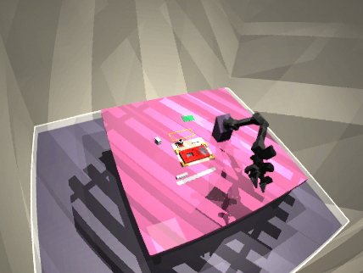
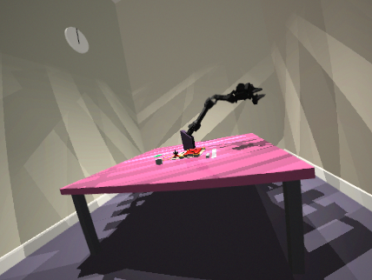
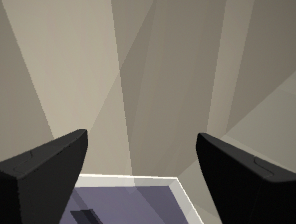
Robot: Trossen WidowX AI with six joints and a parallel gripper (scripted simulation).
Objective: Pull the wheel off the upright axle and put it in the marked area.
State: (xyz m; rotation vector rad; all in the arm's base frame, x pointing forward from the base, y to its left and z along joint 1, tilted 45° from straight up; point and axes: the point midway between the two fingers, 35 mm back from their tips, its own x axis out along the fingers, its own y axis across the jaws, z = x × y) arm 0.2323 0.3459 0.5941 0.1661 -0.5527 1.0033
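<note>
Right now my gripper tip is 68 cm to the left of the small wheel, 32 cm above it and 14 cm short of it. From my gripper tip the other things lie so: grey block (74 cm to the right, 33 cm below, 30 cm ahead); then green patch (97 cm to the right, 35 cm below, 2 cm behind).
</note>
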